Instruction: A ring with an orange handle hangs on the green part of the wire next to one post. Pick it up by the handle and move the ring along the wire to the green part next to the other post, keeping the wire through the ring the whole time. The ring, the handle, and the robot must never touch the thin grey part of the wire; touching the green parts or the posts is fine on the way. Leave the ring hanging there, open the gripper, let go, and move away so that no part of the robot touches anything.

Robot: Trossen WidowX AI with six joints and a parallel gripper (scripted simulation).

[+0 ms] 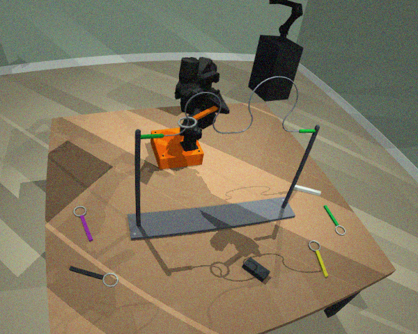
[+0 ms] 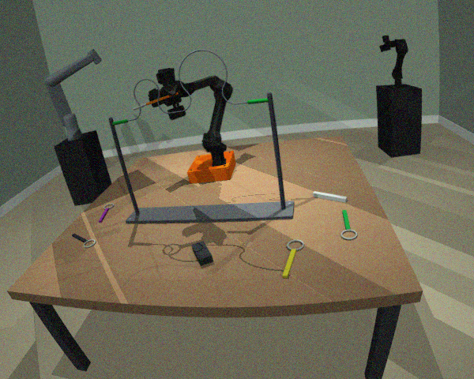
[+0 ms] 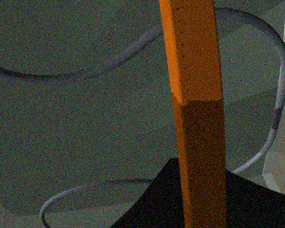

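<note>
The ring with orange handle is 1 cm behind my gripper tip, 9 cm to the right of it and 1 cm below it. Round my gripper tip: yellow-handled ring: 35 cm ahead, 31 cm to the left, 45 cm below; then black-handled ring: 13 cm ahead, 46 cm to the right, 45 cm below; then dark block: 30 cm ahead, 4 cm to the left, 44 cm below.
</note>
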